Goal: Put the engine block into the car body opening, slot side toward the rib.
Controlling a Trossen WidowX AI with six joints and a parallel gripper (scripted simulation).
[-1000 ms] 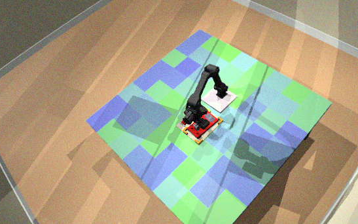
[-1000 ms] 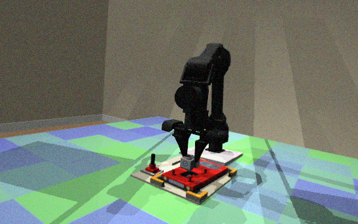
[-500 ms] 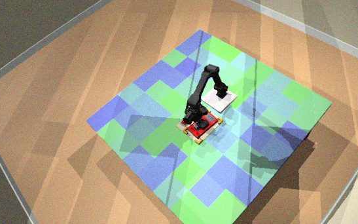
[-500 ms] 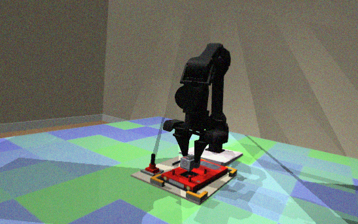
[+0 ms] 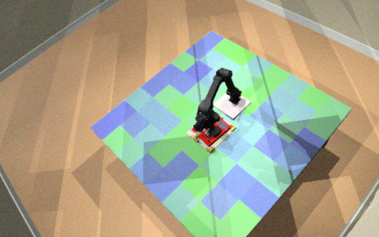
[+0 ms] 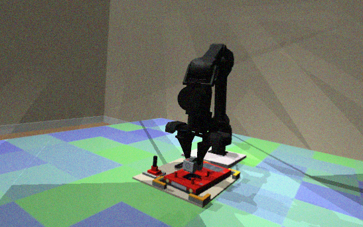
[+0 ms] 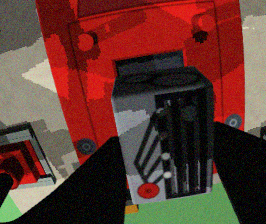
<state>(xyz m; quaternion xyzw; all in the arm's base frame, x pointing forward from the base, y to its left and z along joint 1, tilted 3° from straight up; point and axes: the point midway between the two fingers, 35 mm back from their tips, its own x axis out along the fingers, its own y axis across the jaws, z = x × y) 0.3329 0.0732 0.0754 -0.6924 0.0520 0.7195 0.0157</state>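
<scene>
My gripper tip is 10 mm above the grey engine block.
</scene>
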